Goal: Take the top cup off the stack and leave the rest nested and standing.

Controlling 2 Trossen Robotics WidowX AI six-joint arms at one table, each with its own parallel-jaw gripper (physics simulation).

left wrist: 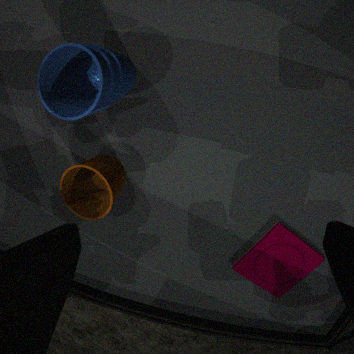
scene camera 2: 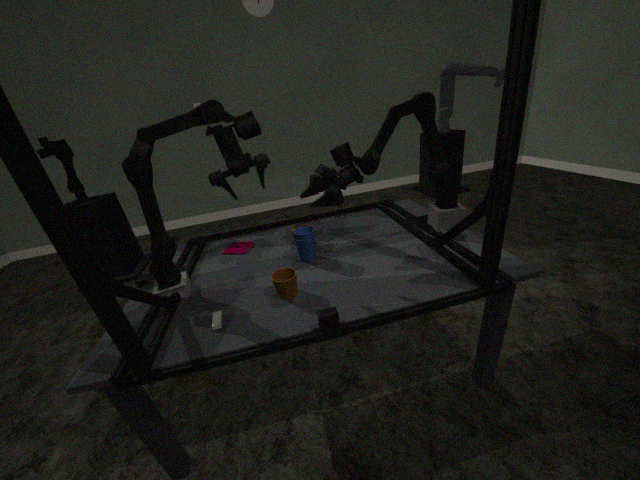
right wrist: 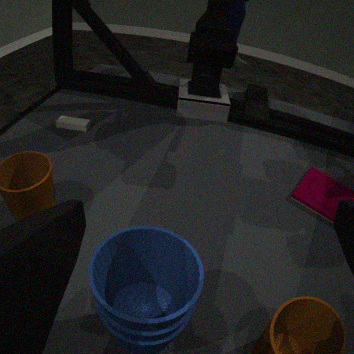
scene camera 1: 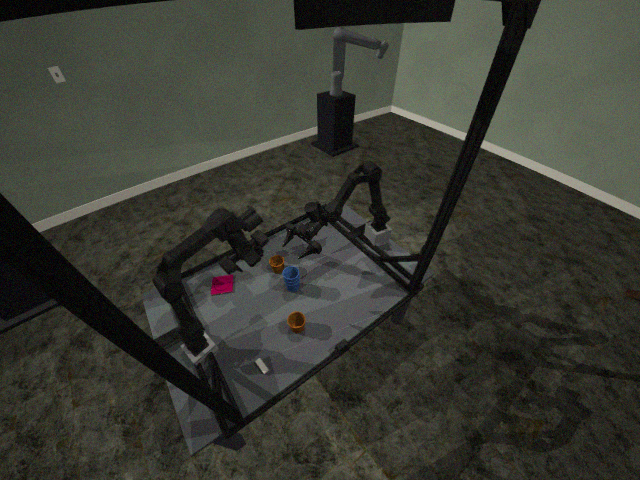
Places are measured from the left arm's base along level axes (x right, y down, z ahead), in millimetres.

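Pixels of known places: left gripper, fingertip midpoint: (left wrist: 205, 237) (scene camera 2: 250, 194); right gripper, fingertip midpoint: (scene camera 2: 305, 201) (right wrist: 215, 214) (scene camera 1: 290, 252); left arm's base, link origin: (scene camera 2: 170, 282) (right wrist: 203, 89) (scene camera 1: 197, 345); right arm's base, link origin: (scene camera 2: 446, 205) (scene camera 1: 378, 226).
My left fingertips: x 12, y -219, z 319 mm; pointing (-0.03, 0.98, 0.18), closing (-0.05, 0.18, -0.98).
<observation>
Ahead of a thing's pixels: the offset from my left fingertips to its top centre. "spot": to the spot under its first point.
A stack of nested blue cups (scene camera 1: 291, 279) (scene camera 2: 306, 244) (left wrist: 114, 82) (right wrist: 145, 280) stands upright near the table's middle, with several rims showing in the right wrist view. My right gripper (scene camera 1: 292, 250) (scene camera 2: 308, 200) (right wrist: 215, 214) is open and empty, above the stack's height and apart from it, toward the back in the scene views. In the right wrist view the stack shows low, left of centre between the fingers. My left gripper (scene camera 2: 250, 193) (left wrist: 205, 237) is open and empty, raised high to the left of the stack.
An orange cup @[dx -73, dy +195, dz +166 mm] (scene camera 1: 277, 264) (left wrist: 105, 185) (right wrist: 307, 330) stands close behind the stack; another orange cup @[dx +214, dy +195, dz +8 mm] (scene camera 1: 296, 322) (scene camera 2: 284, 284) stands nearer the front. A pink square @[spot: dx -208, dy +253, dz -77 mm] (scene camera 1: 222, 284) (scene camera 2: 238, 248) (left wrist: 278, 260) lies at left. A white block @[dx +221, dy +250, dz -197 mm] (scene camera 1: 262, 365) (scene camera 2: 216, 319) lies front left. Dark rails border the table.
</observation>
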